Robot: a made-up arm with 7 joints. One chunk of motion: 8 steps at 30 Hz.
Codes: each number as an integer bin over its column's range. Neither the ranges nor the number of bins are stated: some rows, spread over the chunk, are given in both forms.
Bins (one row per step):
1: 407 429 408 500 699 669
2: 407 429 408 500 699 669
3: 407 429 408 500 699 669
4: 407 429 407 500 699 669
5: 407 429 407 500 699 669
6: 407 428 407 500 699 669
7: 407 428 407 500 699 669
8: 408 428 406 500 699 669
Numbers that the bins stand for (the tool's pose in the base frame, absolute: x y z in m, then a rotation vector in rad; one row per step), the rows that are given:
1: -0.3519 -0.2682 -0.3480 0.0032 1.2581 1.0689
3: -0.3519 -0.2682 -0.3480 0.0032 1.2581 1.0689
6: -0.3519 -0.2720 -0.3519 0.0032 1.2581 1.0689
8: -0.3480 -0.2720 -0.3557 0.0032 1.2581 1.0689
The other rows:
2: -0.3519 -0.2682 -0.3480 0.0032 1.2581 1.0689
4: -0.3519 -0.2682 -0.3519 0.0032 1.2581 1.0689
5: -0.3519 -0.2682 -0.3519 0.0032 1.2581 1.0689
7: -0.3519 -0.2720 -0.3519 0.0032 1.2581 1.0689

